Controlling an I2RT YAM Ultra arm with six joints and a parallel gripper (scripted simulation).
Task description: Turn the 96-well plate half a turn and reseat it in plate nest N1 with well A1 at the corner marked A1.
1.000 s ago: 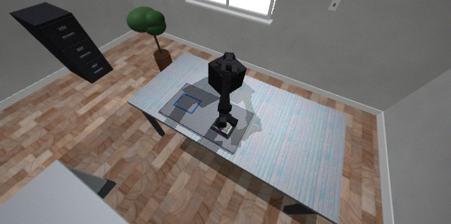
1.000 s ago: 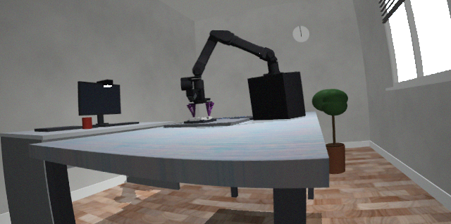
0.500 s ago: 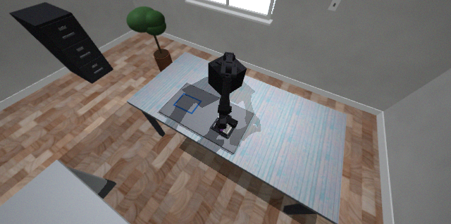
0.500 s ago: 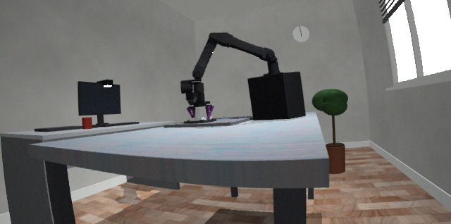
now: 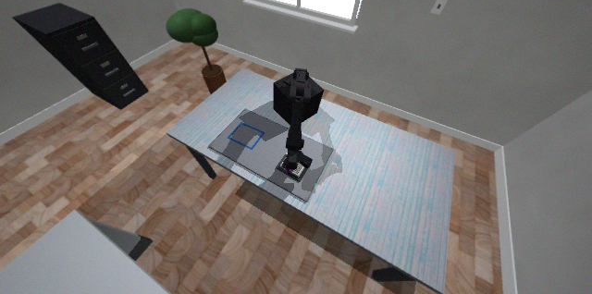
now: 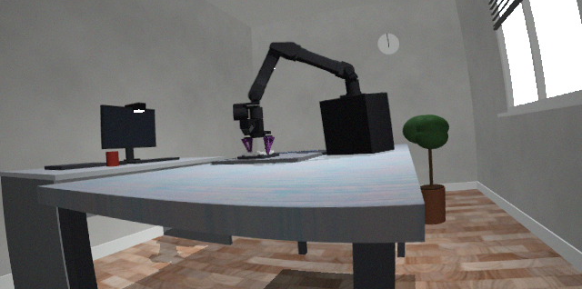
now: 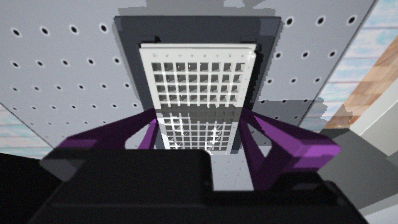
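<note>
Now: hand right at the white 96-well plate. Also, from my hand: dark plate nest N1 (2 cm below).
</note>
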